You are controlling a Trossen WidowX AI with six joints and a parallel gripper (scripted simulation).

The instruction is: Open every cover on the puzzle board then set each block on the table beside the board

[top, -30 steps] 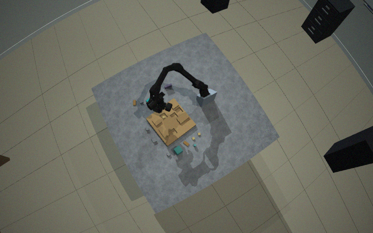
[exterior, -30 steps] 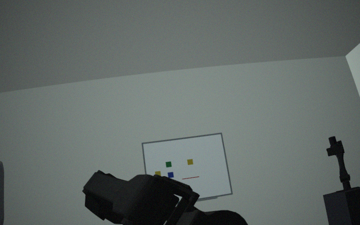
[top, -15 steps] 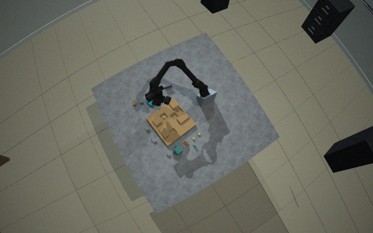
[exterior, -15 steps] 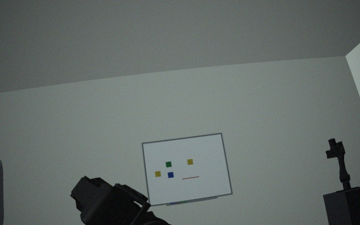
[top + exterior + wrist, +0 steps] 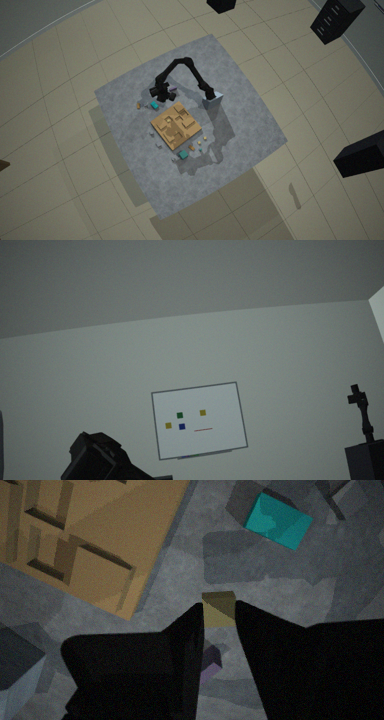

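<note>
My gripper tip is now 3 cm short of the tan puzzle board, 19 cm to the right of it and 9 cm above it. Also, from my gripper tip: tiny teal cube: 2 cm behind, 49 cm to the left, 10 cm below; purple block: 13 cm behind, 7 cm to the right, 9 cm below; orange block: 2 cm ahead, 43 cm to the left, 11 cm below.
</note>
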